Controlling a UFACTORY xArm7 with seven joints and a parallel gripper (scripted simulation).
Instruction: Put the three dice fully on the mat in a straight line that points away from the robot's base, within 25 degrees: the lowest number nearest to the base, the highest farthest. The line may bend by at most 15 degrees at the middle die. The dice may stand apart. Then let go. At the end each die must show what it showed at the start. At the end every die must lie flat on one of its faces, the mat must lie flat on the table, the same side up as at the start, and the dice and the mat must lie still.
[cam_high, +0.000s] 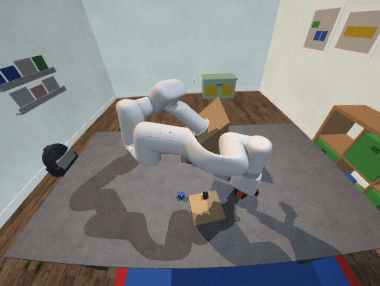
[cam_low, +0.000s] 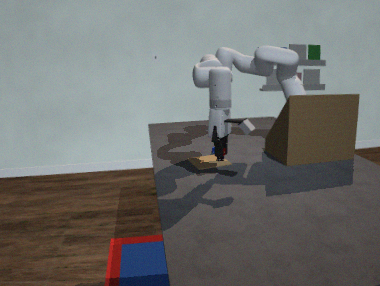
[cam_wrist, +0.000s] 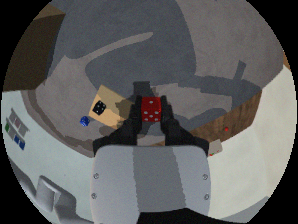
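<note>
My hand is 150 mm to the left of the tan mat, 90 mm above it and 10 mm short of it. Round my hand: red die: 10 mm below; then black die: 140 mm to the right, 70 mm below, 40 mm behind; then blue die: 260 mm to the right, 80 mm below, 60 mm behind.
</note>
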